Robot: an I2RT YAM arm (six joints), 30 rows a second.
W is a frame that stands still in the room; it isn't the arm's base.
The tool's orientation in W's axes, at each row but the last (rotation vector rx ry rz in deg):
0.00 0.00 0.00
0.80 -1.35 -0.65
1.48 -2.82 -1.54
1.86 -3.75 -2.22
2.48 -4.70 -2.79
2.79 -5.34 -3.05
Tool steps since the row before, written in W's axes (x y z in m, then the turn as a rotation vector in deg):
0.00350 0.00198 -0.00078 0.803 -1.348 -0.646
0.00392 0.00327 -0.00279 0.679 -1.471 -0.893
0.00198 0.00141 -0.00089 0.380 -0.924 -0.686
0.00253 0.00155 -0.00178 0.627 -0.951 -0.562
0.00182 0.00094 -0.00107 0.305 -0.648 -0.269
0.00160 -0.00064 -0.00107 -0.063 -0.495 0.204
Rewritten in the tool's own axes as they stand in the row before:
0.00350 0.00198 -0.00078 0.803 -1.348 -0.646
0.00382 0.00327 -0.00293 0.675 -1.476 -0.888
0.00189 0.00144 -0.00102 0.371 -0.932 -0.681
0.00235 0.00158 -0.00199 0.627 -0.945 -0.572
0.00168 0.00097 -0.00126 0.315 -0.645 -0.266
0.00153 -0.00061 -0.00119 -0.017 -0.487 0.232

